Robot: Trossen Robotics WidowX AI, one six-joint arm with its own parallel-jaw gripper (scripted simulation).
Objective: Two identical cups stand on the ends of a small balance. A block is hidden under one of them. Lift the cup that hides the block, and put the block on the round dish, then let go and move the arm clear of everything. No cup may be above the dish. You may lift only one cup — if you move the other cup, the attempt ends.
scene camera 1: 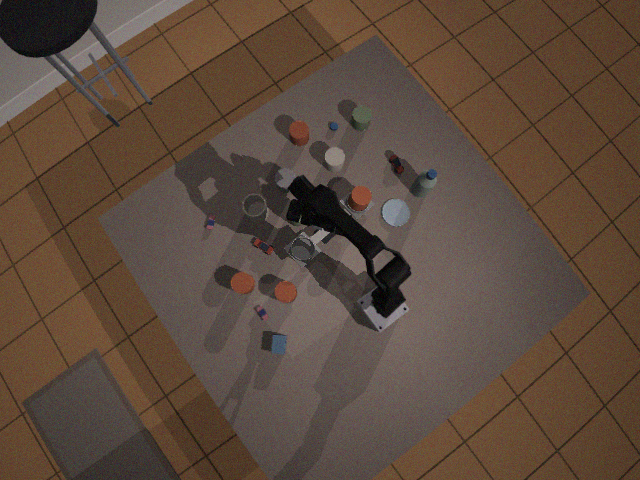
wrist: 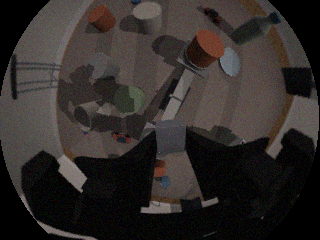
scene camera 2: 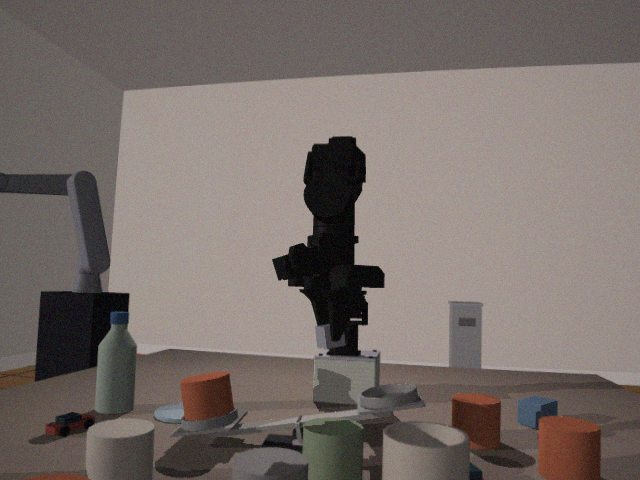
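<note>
Bottle (wrist: 255, 27). Orange cup (scene camera 2: 206, 396). Another orange cup (scene camera 2: 478, 415). Grey block (wrist: 170, 135), held by my gripper (scene camera 2: 329, 339) (wrist: 169, 132).
</note>
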